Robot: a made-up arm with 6 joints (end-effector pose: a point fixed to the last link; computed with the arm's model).
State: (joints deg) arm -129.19 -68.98 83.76 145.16 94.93 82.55
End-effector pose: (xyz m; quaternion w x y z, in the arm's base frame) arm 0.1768 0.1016 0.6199 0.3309 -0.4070 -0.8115 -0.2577
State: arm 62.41 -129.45 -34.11 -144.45 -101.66 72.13
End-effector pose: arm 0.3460 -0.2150 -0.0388 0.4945 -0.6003 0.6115 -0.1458
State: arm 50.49 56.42 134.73 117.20 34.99 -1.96
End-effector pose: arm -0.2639 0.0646 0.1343 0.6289 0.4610 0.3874 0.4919
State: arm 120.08 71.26 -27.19 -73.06 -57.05 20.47
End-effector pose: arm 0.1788 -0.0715 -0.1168 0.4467 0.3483 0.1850 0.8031
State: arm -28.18 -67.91 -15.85 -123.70 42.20 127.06
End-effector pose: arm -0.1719 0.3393 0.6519 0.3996 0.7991 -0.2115 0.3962
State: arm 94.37 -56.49 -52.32 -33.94 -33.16 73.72
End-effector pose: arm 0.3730 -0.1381 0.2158 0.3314 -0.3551 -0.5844 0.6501
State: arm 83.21 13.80 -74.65 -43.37 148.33 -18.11
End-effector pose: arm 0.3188 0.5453 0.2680 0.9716 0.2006 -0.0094 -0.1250
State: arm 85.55 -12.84 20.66 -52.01 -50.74 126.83
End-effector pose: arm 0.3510 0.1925 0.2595 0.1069 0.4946 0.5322 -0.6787
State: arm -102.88 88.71 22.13 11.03 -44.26 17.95
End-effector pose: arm -0.3689 -0.1134 -0.2973 0.5542 0.5342 -0.1684 0.6157
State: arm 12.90 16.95 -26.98 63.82 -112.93 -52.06
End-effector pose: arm 0.0246 0.1923 -0.0454 0.3426 0.1422 0.1169 -0.9213
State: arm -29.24 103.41 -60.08 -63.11 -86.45 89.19
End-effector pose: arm -0.1022 0.0920 -0.1005 0.3265 0.8765 0.0748 -0.3457
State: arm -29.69 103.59 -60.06 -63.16 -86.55 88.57
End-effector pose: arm -0.1019 0.0911 -0.1016 0.3271 0.8752 0.0758 -0.3483
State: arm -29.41 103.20 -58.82 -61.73 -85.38 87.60
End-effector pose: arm -0.1009 0.0987 -0.0983 0.3440 0.8707 0.0708 -0.3442
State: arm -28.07 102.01 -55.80 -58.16 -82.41 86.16
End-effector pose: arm -0.0992 0.1192 -0.0896 0.3849 0.8601 0.0565 -0.3301
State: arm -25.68 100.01 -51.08 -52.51 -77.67 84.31
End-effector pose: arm -0.0973 0.1541 -0.0782 0.4499 0.8378 0.0333 -0.3074
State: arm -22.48 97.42 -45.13 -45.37 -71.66 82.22
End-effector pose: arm -0.0956 0.2014 -0.0701 0.5322 0.7991 0.0042 -0.2795
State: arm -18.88 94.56 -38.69 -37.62 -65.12 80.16
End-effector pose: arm -0.0941 0.2547 -0.0713 0.6195 0.7438 -0.0247 -0.2496
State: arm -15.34 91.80 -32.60 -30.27 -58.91 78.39
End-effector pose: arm -0.0933 0.3046 -0.0832 0.6978 0.6796 -0.0474 -0.2213
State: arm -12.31 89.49 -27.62 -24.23 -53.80 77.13
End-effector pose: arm -0.0932 0.3430 -0.1006 0.7572 0.6197 -0.0610 -0.1973
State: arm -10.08 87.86 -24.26 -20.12 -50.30 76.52
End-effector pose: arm -0.0933 0.3672 -0.1159 0.7947 0.5758 -0.0662 -0.1805
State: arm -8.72 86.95 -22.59 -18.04 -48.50 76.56
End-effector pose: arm -0.0929 0.3791 -0.1244 0.8126 0.5529 -0.0659 -0.1723
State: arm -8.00 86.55 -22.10 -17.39 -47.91 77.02
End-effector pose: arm -0.0918 0.3832 -0.1267 0.8180 0.5459 -0.0630 -0.1702
